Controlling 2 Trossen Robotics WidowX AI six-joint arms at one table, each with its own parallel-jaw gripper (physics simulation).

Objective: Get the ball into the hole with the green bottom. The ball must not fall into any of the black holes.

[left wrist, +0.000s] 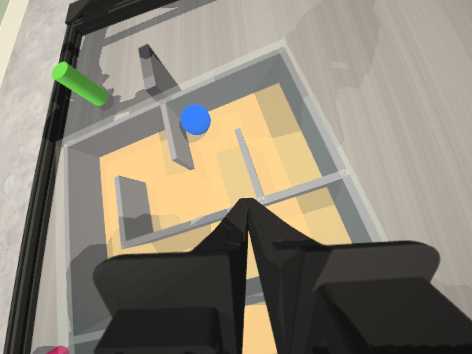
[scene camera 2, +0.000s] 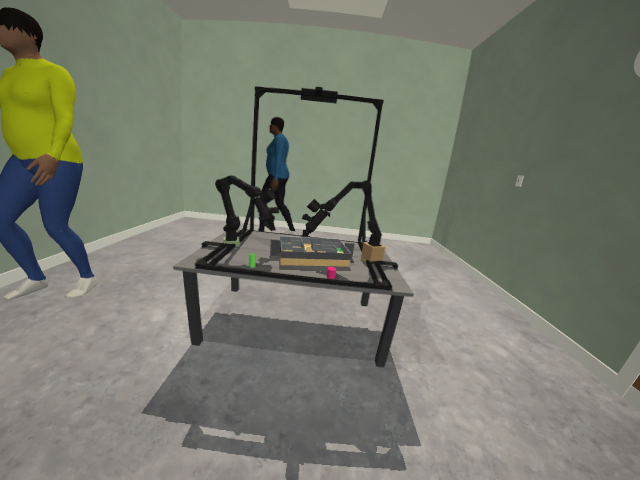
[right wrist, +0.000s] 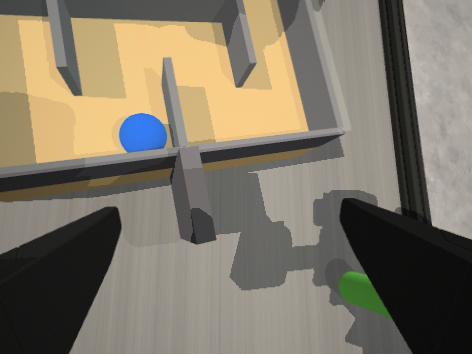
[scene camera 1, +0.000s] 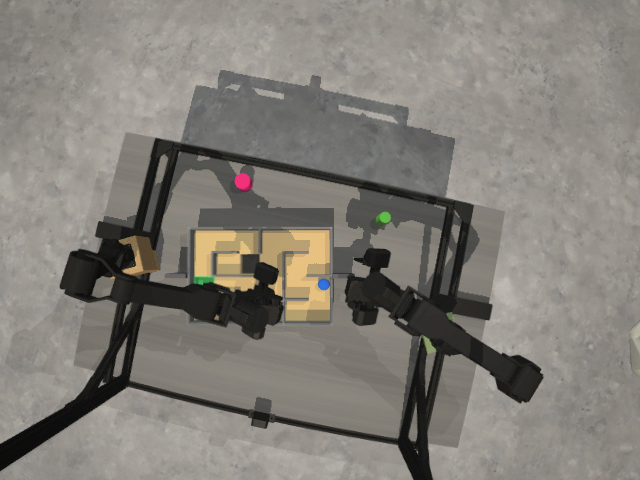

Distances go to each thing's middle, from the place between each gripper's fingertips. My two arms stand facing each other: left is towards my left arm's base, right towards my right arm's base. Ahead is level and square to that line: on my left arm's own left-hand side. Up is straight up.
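Scene:
With my right hand, I'm 120 mm above the green cylinder [right wrist: 355,288], 180 mm short of it and 60 mm to the left of it. The tan maze board [scene camera 1: 227,256] is 110 mm below my right hand, 240 mm to the left of it and 60 mm behind it.
From my left hand, the tan maze board is 6 cm below, 4 cm ahead and 8 cm to the left, and the green cylinder is 8 cm below, 23 cm to the right and 28 cm ahead.

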